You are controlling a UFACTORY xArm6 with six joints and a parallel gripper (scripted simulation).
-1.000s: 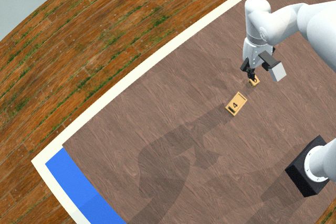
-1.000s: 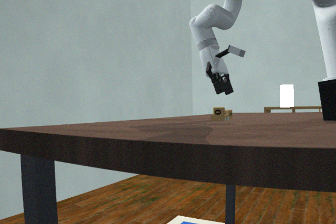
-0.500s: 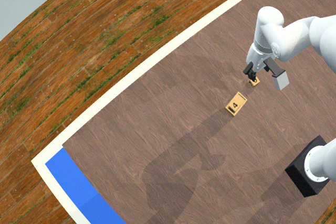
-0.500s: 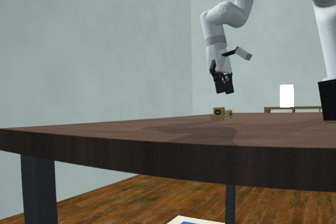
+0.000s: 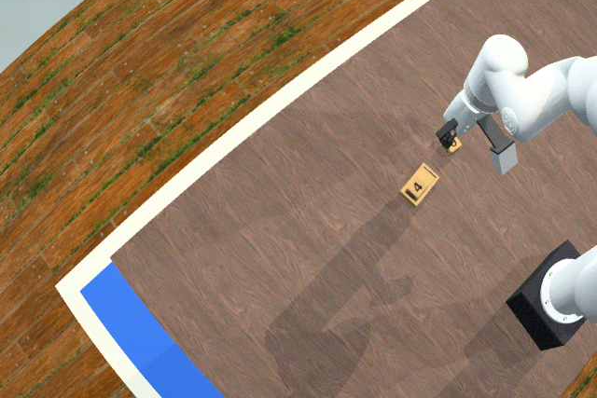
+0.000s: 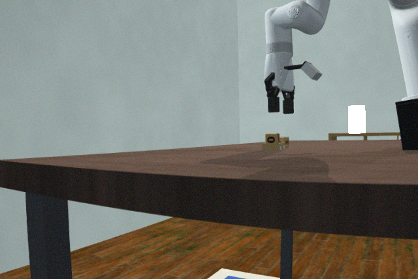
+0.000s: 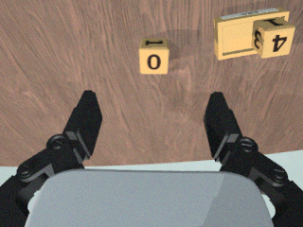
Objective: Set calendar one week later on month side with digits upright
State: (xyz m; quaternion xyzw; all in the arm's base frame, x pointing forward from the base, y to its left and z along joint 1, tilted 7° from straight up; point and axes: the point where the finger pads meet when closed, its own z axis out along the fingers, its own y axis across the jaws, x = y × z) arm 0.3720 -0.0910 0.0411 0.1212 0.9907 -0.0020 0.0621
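My gripper is now 90 mm above the wooden cube. Round my hand: tray 110 mm to the left, 100 mm below.
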